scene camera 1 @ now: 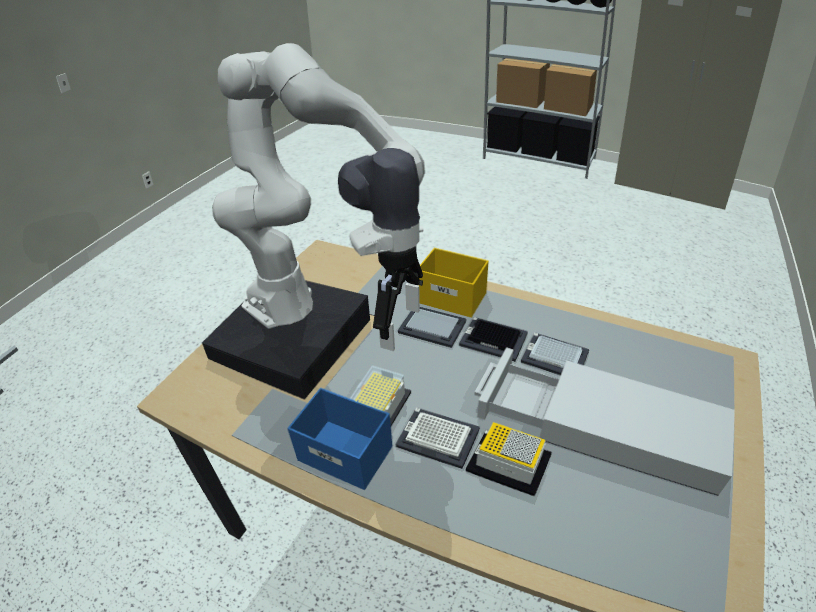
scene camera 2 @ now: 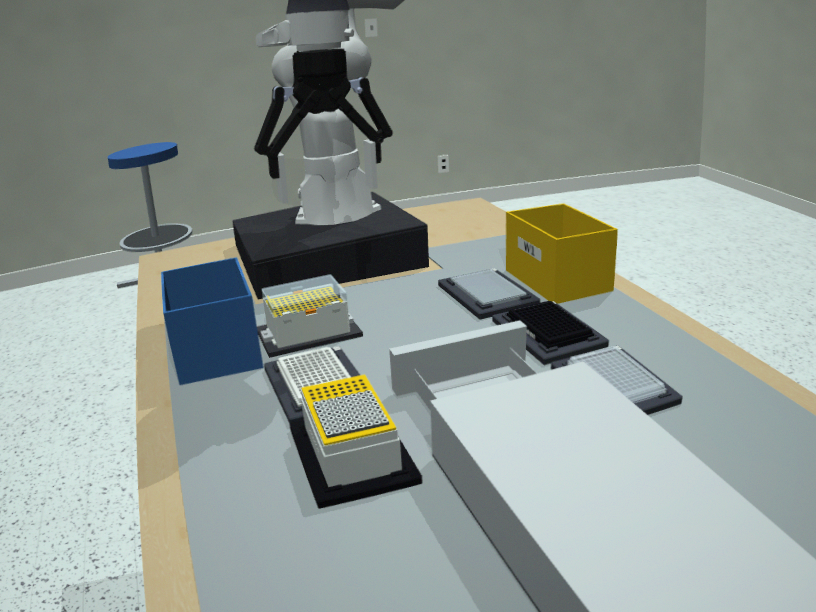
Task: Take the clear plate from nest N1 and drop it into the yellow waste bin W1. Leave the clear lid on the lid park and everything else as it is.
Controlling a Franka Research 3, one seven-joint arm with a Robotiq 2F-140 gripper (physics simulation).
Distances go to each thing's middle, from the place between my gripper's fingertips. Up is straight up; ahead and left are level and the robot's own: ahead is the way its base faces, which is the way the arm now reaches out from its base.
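Hand 130 mm short of white plate (scene camera 2: 318, 366), 60 mm left of it, 220 mm above it. From my hand: yellow-topped rack (scene camera 2: 354, 439), 40 mm to the right, 300 mm ahead, 200 mm below; black plate (scene camera 2: 547, 323), 90 mm ahead, 320 mm to the left, 220 mm below; clear lid (scene camera 2: 486, 287), 90 mm behind, 280 mm to the left, 230 mm below.
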